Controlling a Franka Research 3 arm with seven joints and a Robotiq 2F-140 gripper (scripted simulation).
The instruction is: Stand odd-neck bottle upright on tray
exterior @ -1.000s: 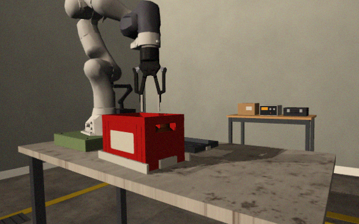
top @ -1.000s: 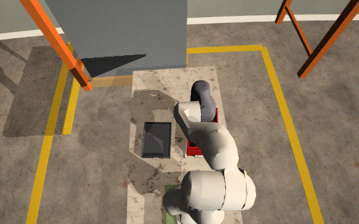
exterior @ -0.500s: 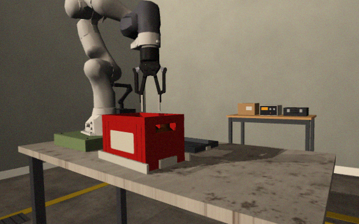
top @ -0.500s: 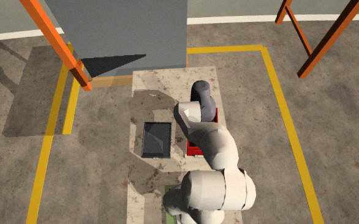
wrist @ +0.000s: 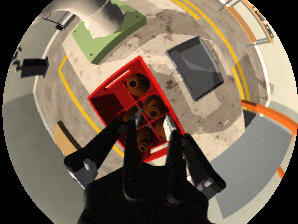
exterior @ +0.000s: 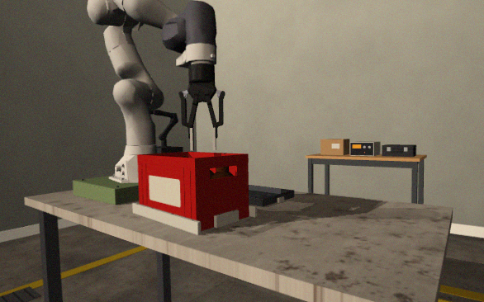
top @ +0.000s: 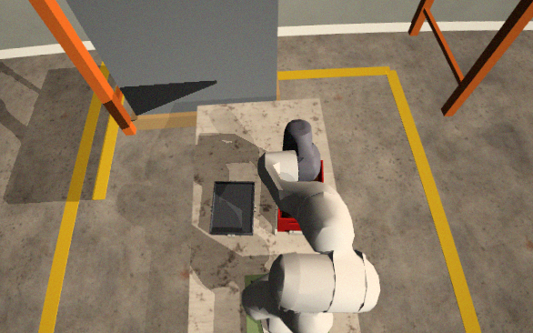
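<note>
The red crate lies 1 cm behind my hand, 4 cm to the right of it and 13 cm below it. The rest, counted from my hand: dark tray (2 cm behind, 26 cm to the left, 20 cm below); then brown bottle (1 cm behind, 8 cm to the right, 13 cm below).
</note>
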